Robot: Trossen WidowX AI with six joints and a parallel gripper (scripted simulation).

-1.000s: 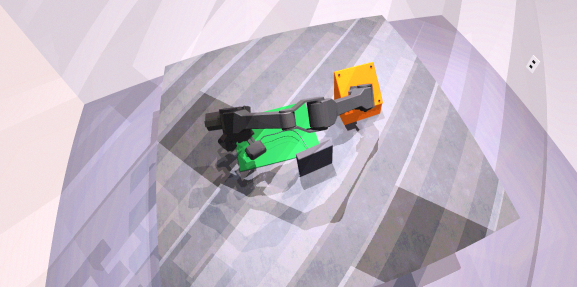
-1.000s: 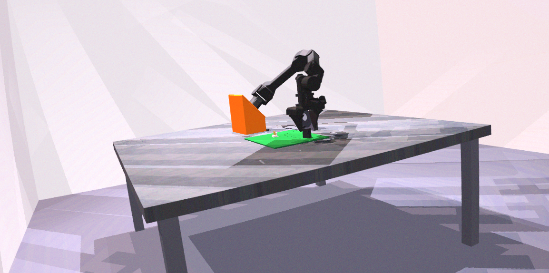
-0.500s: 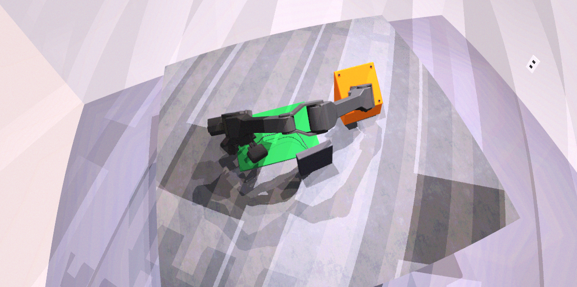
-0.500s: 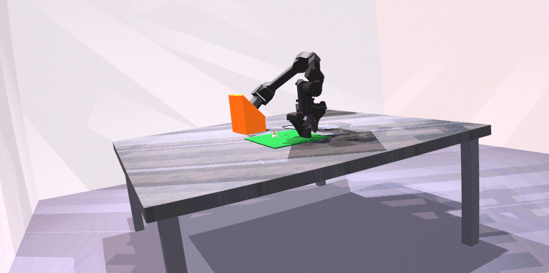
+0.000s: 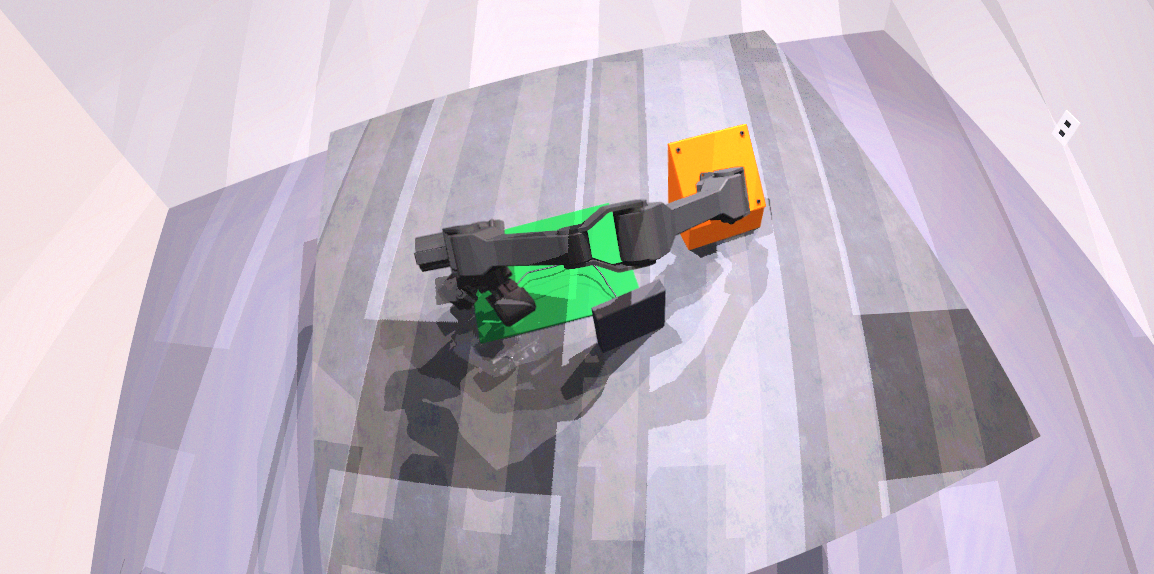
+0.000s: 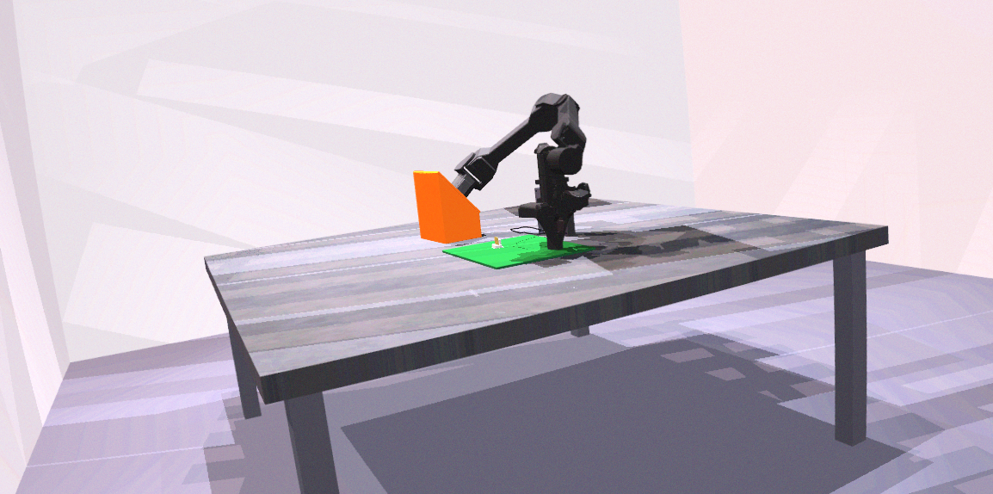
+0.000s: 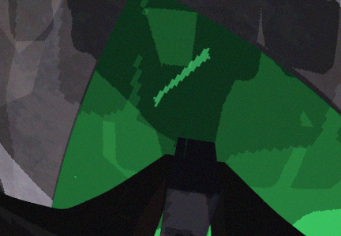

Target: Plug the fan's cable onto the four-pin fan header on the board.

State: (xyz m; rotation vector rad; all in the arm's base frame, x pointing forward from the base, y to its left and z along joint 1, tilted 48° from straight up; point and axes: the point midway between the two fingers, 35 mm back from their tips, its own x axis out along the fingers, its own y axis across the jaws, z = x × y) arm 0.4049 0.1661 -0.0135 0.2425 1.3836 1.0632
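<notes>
Now: the green board 90 mm behind my gripper tip, 70 mm to the right of it and 30 mm below it. The rest, counted from my gripper tip: black fan plug: 10 mm behind, 10 mm above; then fan: 220 mm behind, 90 mm to the left, 40 mm above.
</notes>
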